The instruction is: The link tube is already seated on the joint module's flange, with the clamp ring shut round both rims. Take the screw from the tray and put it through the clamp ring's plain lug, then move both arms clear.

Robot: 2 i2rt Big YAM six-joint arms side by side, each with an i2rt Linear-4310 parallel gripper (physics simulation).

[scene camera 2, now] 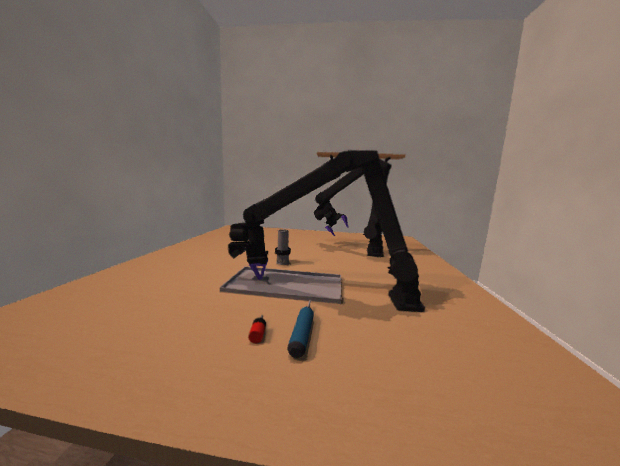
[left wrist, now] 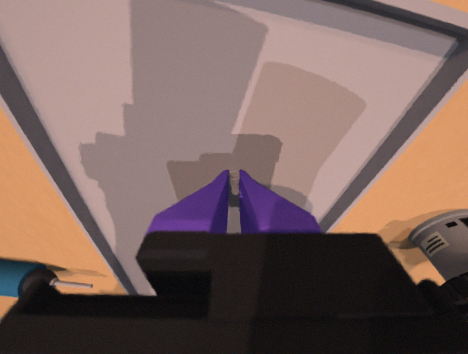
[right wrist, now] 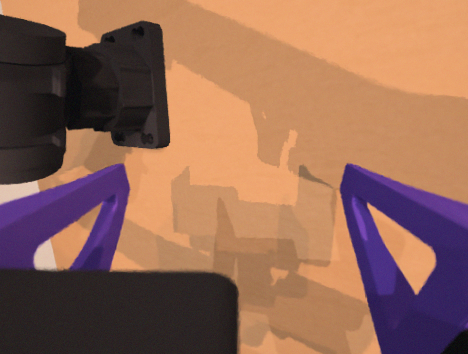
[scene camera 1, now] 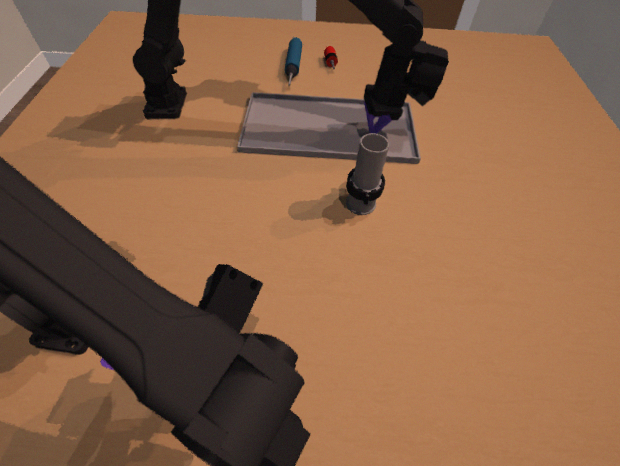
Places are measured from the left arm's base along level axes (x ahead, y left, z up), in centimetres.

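Pixels of known places: left gripper, between the fingertips: [scene camera 2: 260, 278] [left wrist: 233, 177]; right gripper, between the fingertips: [scene camera 2: 341, 232] [right wrist: 234, 176]; left arm's base, origin of its link: [scene camera 2: 404, 302] [scene camera 1: 166, 104]; right arm's base, origin of its link: [scene camera 2: 374, 253] [right wrist: 140, 89].
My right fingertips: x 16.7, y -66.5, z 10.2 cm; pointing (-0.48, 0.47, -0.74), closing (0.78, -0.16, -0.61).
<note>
Ahead of a thing's pixels: the offset from my right fingertips to its top centre. "spot": to the spot under its first point.
The grey link tube {dx +30.4, dy +32.5, dz +5.9 cm} [scene camera 1: 370, 161] [scene camera 2: 283, 239] stands upright on the joint module {dx +30.4, dy +32.5, dz -3.8 cm} [scene camera 1: 360, 205] [scene camera 2: 282, 260], with the black clamp ring {dx +30.3, dy +32.8, dz -3.1 cm} [scene camera 1: 365, 191] [scene camera 2: 282, 251] round the joint. The ring's lugs are too small to tell apart. My left gripper [scene camera 1: 373, 132] [scene camera 2: 259, 278] [left wrist: 233, 177] points down, low over the grey tray {dx +25.3, dy +57.3, dz -8.6 cm} [scene camera 1: 325, 154] [scene camera 2: 280, 296] [left wrist: 62, 175]. Its tips are shut on the small screw {dx +34.8, dy +54.5, dz -8.7 cm} [left wrist: 234, 184], which fills the narrow gap between them. My right gripper [scene camera 2: 339, 229] [right wrist: 234, 176] is wide open and empty, above the table, far from the tube; the arm mostly hides it in scene camera 1.
A blue screwdriver {spot: dx +16.7, dy +84.8, dz -6.1 cm} [scene camera 1: 294, 55] [scene camera 2: 302, 330] [left wrist: 12, 278] and a short red driver {dx +27.7, dy +87.2, dz -6.8 cm} [scene camera 1: 330, 56] [scene camera 2: 257, 330] lie beyond the tray in scene camera 1. The tube stands close by the tray's near right corner there. The right arm [scene camera 1: 150, 320] crosses the lower left.
</note>
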